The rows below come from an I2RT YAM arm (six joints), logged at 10 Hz.
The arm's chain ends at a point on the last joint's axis. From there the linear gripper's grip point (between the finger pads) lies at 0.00 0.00 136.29 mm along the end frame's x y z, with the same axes.
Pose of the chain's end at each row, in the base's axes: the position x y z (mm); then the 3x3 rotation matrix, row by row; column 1 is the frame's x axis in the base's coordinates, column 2 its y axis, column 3 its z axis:
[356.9 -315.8 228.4], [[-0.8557 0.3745 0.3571], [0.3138 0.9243 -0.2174], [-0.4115 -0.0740 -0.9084]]
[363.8 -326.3 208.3], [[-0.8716 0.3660 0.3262], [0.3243 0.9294 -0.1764], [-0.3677 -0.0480 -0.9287]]
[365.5 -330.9 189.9], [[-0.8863 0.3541 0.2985], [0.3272 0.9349 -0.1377], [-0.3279 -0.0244 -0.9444]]
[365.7 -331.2 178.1], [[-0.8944 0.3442 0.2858], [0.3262 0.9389 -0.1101], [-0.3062 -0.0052 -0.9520]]
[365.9 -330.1 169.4], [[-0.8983 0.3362 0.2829], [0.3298 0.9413 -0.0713], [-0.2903 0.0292 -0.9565]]
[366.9 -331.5 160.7], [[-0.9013 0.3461 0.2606], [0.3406 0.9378 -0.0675], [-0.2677 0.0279 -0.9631]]
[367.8 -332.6 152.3], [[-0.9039 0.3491 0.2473], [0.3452 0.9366 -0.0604], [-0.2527 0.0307 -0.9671]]
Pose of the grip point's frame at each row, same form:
[405.6 -345.4 104.6], [[-0.8557 0.3745 0.3571], [0.3138 0.9243 -0.2174], [-0.4115 -0.0740 -0.9084]]
[408.3 -350.3 81.7], [[-0.8716 0.3660 0.3262], [0.3243 0.9294 -0.1764], [-0.3677 -0.0480 -0.9287]]
[406.2 -349.7 61.2], [[-0.8863 0.3541 0.2985], [0.3272 0.9349 -0.1377], [-0.3279 -0.0244 -0.9444]]
[404.7 -346.2 48.4], [[-0.8944 0.3442 0.2858], [0.3262 0.9389 -0.1101], [-0.3062 -0.0052 -0.9520]]
[404.5 -339.8 39.0], [[-0.8983 0.3362 0.2829], [0.3298 0.9413 -0.0713], [-0.2903 0.0292 -0.9565]]
[402.4 -340.7 29.4], [[-0.9013 0.3461 0.2606], [0.3406 0.9378 -0.0675], [-0.2677 0.0279 -0.9631]]
[401.5 -340.8 20.5], [[-0.9039 0.3491 0.2473], [0.3452 0.9366 -0.0604], [-0.2527 0.0307 -0.9671]]

